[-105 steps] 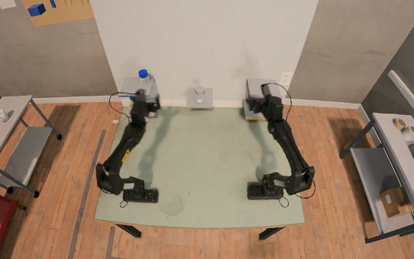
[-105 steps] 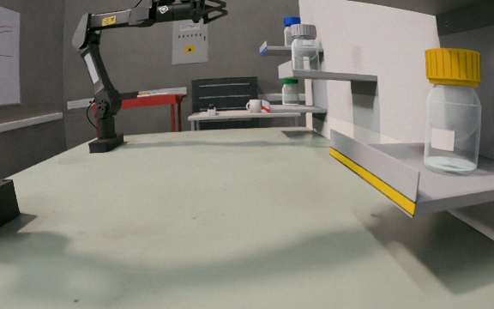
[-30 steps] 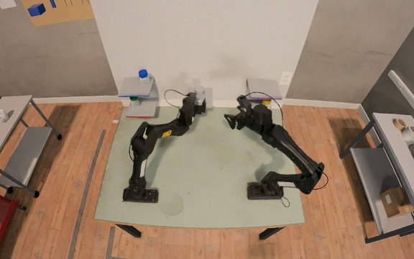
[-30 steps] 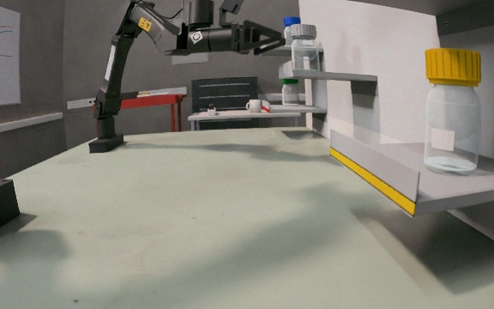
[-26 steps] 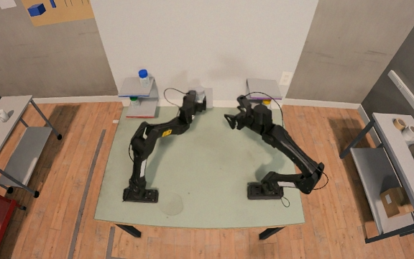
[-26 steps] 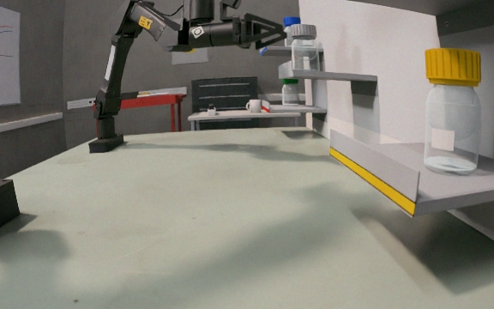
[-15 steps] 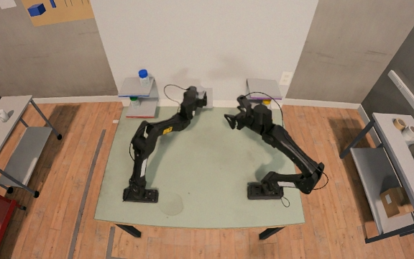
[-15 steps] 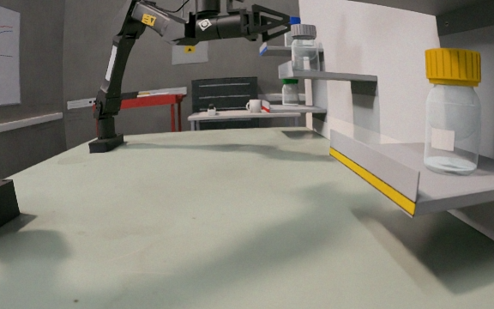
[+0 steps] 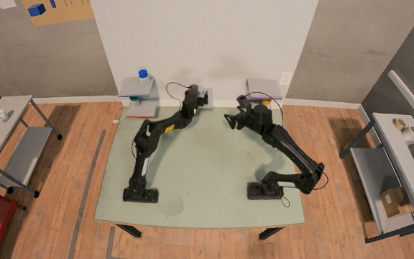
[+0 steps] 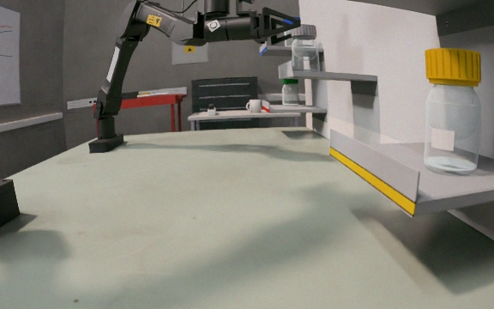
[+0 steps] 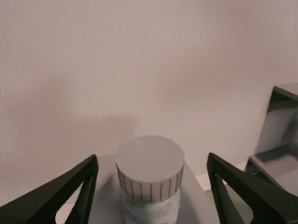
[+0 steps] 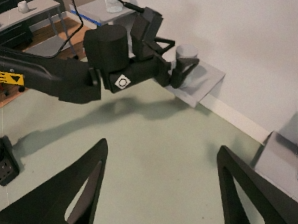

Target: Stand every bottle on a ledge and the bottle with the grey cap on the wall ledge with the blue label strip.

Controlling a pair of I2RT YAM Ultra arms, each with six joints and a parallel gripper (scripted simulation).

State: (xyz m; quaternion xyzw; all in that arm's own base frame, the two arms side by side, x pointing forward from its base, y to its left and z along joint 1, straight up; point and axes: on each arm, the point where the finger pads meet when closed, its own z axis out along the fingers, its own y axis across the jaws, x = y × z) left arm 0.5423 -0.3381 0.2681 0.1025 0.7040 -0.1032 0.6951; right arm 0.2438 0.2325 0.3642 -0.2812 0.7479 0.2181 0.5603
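Now: left hand 60 mm above the grey-capped bottle and 10 mm short of it. Round my left hand: yellow-capped bottle 440 mm to the right, 150 mm below, 30 mm ahead; then blue-capped bottle 340 mm to the left, 70 mm ahead, 40 mm above; then yellow strip 400 mm to the right, 200 mm below, 50 mm behind.
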